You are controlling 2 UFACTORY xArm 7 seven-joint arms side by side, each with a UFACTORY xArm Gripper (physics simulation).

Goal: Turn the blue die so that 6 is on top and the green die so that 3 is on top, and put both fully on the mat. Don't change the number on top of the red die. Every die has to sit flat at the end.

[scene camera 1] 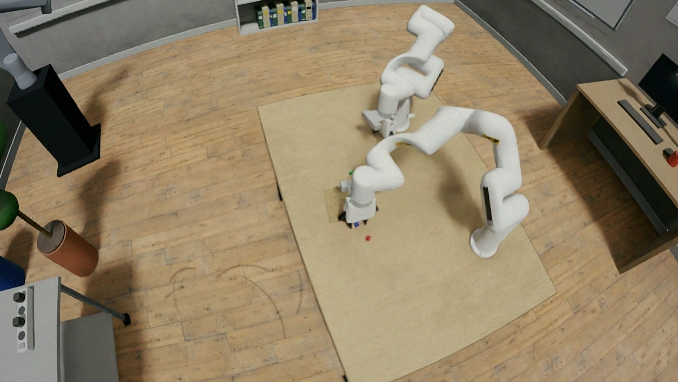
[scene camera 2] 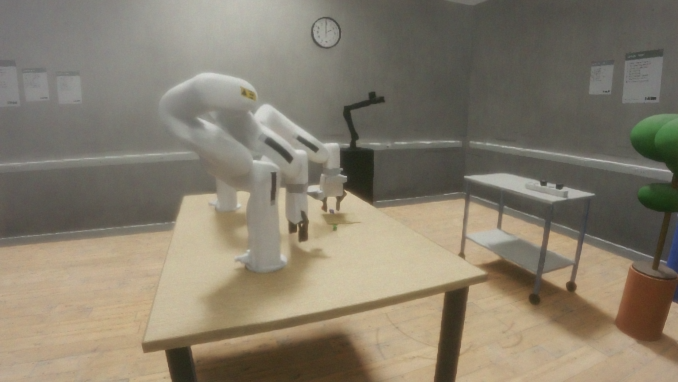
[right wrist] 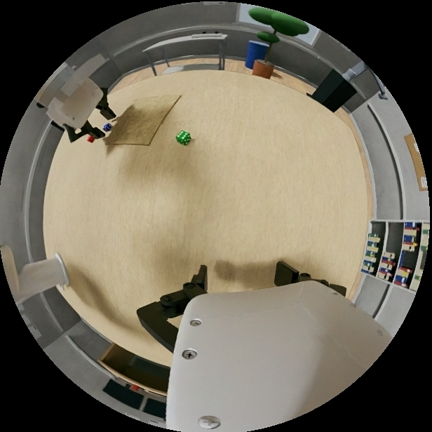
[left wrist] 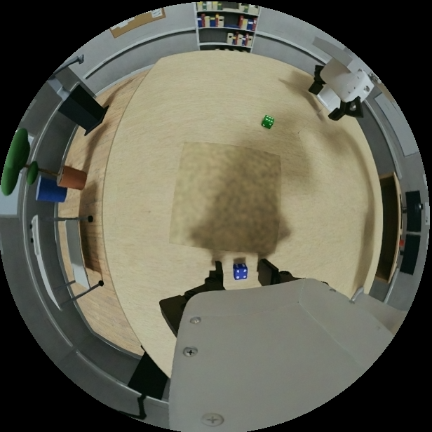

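Observation:
The blue die (scene camera 1: 356, 224) (scene camera 2: 331, 211) (left wrist: 240, 271) (right wrist: 107, 127) sits flat on the table just off the edge of the tan mat (scene camera 1: 332, 205) (left wrist: 200, 165) (right wrist: 145, 120), its 4 face up. My left gripper (scene camera 2: 331, 208) (left wrist: 240, 270) is open, its fingers on either side of the die with gaps. The green die (scene camera 1: 351, 172) (scene camera 2: 335, 227) (left wrist: 268, 121) (right wrist: 183, 138) lies on the table off the mat, several pips on top. The red die (scene camera 1: 368, 238) (right wrist: 90, 138) lies beyond the left gripper; its top is too small to read. My right gripper (scene camera 2: 299, 232) (right wrist: 242, 275) is open and empty above the table.
The left arm (scene camera 1: 382, 170) reaches over the table beside the mat and partly hides it in scene camera 1. The right arm's base (scene camera 2: 265, 250) stands on the table (scene camera 2: 380, 270). The left arm's base (scene camera 1: 484, 243) stands farther along it.

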